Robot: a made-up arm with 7 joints. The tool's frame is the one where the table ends. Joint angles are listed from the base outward.
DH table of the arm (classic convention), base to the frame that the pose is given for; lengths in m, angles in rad. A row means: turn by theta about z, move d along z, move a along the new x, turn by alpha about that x. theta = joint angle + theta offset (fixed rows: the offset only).
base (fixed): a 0.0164; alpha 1.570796; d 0.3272; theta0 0
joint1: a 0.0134; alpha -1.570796; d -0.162; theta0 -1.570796
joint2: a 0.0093; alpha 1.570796; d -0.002; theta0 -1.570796
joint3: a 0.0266; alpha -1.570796; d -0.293; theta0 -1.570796
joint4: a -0.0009; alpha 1.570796; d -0.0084; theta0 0
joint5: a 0.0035; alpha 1.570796; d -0.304; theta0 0
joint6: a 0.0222; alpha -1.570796; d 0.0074; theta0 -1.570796
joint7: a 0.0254; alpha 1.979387; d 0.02; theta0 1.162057
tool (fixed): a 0; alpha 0; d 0.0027; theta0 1.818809
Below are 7 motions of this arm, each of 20 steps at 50 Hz.
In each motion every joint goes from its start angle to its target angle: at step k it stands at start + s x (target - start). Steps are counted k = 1, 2, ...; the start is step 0. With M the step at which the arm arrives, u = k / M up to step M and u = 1 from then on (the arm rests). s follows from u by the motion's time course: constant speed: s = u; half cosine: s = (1 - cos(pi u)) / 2; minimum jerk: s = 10 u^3 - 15 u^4 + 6 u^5.
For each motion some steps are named. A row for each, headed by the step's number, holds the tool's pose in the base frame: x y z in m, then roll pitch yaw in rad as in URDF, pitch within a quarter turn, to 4 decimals.
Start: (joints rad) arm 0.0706 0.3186 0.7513 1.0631 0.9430 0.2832 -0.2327
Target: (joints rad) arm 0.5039 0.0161 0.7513 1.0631 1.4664 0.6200 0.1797
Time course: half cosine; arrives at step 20
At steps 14, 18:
14: 0.3851 0.3411 0.0061 -2.0221 0.3093 -1.1583
18: 0.4098 0.3171 0.0323 -1.8605 0.1150 -1.1846

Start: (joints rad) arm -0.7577 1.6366 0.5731 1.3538 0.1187 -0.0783 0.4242
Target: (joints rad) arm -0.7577 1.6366 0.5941 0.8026 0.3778 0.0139 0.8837
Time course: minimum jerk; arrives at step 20
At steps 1, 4, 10, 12, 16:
1: 0.3008 0.5331 0.2648 1.7228 -0.1322 1.2418
4: 0.2977 0.5428 0.2660 1.7389 -0.1153 1.2769
10: 0.2642 0.6131 0.2764 1.8571 0.0240 1.5497
12: 0.2460 0.6388 0.2815 1.9030 0.0859 1.6614
16: 0.2163 0.6717 0.2891 1.9659 0.1786 1.8184

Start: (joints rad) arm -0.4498 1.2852 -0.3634 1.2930 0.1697 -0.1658 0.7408
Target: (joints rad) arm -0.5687 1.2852 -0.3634 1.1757 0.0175 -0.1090 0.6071
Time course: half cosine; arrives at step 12
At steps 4, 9, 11, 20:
4: 0.1292 0.5185 -0.0039 2.5482 0.4628 1.4773
9: 0.0976 0.5424 -0.0097 2.6129 0.3110 1.5031
11: 0.0907 0.5476 -0.0103 2.6261 0.2785 1.5043
20: 0.0898 0.5482 -0.0104 2.6279 0.2743 1.5044

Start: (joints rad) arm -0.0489 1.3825 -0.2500 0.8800 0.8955 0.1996 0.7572
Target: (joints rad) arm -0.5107 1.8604 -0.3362 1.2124 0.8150 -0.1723 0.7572
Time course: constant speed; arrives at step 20
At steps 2, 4, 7, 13, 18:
2: 0.2077 0.6325 0.1400 2.0872 0.7264 2.1522
4: 0.2078 0.6311 0.1504 2.0871 0.6697 2.0865
7: 0.2097 0.6269 0.1644 2.1046 0.5906 1.9932
13: 0.2184 0.6117 0.1851 2.1905 0.4631 1.8154
18: 0.2282 0.5932 0.1940 2.3015 0.3977 1.6708

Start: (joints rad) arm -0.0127 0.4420 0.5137 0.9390 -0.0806 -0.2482 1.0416
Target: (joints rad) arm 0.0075 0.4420 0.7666 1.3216 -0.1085 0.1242 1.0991
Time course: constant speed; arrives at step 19
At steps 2, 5, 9, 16, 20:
2: 0.2052 0.4630 -0.0841 1.5728 1.0523 1.4658
5: 0.2101 0.4684 -0.0638 1.5398 1.0471 1.4678
9: 0.2140 0.4750 -0.0361 1.4959 1.0405 1.4714
16: 0.2139 0.4845 0.0137 1.4182 1.0300 1.4801
20: 0.2112 0.4874 0.0352 1.3844 1.0260 1.4845

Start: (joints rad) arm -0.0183 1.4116 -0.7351 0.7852 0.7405 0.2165 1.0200
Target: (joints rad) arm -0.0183 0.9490 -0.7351 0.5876 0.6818 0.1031 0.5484
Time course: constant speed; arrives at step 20
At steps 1, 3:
1: 0.1346 0.6457 0.0721 2.7037 0.3858 2.4062
3: 0.1313 0.6395 0.0509 2.6815 0.3897 2.4051

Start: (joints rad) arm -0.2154 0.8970 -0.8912 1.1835 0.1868 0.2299 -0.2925
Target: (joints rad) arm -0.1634 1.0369 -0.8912 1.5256 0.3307 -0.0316 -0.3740
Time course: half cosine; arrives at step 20
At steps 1, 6, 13, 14, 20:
1: 0.0784 0.3676 -0.1686 2.0638 0.1357 1.6675
6: 0.0933 0.3566 -0.1577 1.9951 0.2181 1.6428
13: 0.1269 0.3256 -0.1235 1.8063 0.4258 1.5500
14: 0.1306 0.3215 -0.1186 1.7805 0.4516 1.5349
20: 0.1412 0.3085 -0.1027 1.6981 0.5294 1.4833

